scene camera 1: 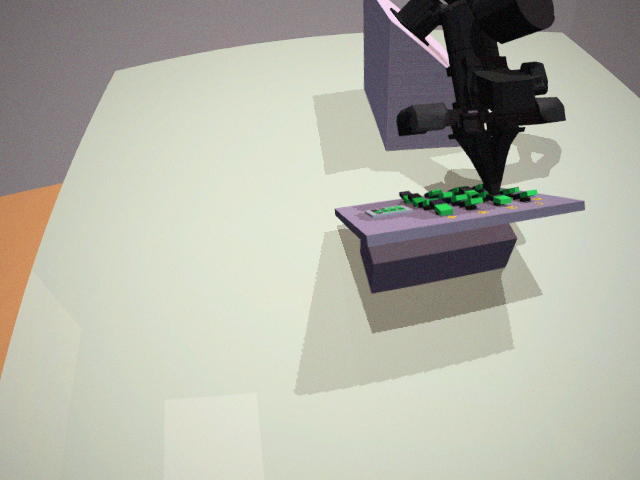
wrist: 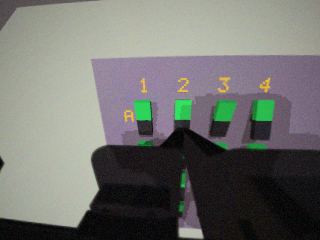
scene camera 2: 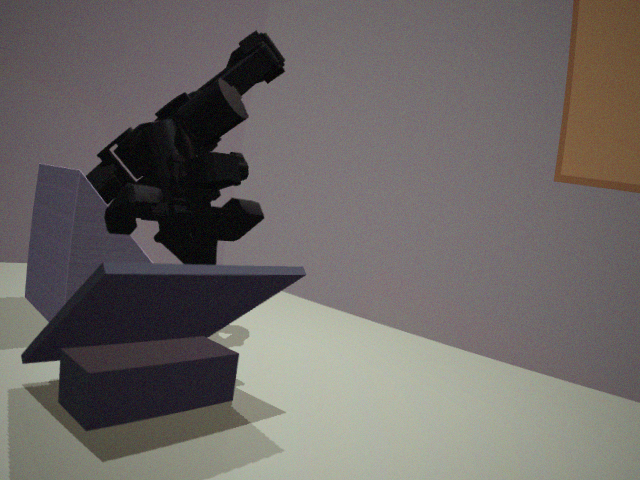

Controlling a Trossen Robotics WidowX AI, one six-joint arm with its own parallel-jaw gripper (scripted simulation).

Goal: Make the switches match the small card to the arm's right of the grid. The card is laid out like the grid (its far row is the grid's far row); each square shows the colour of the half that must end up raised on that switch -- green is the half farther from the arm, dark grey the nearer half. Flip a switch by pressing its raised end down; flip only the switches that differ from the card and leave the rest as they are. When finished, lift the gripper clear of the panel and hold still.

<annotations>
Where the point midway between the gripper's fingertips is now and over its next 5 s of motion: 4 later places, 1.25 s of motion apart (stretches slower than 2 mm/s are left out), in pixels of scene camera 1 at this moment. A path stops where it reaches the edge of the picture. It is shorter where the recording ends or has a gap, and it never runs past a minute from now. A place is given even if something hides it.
My gripper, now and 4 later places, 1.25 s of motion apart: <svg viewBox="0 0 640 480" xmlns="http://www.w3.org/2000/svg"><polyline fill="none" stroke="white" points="493,194 506,144 510,186 511,190 483,166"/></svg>
</annotations>
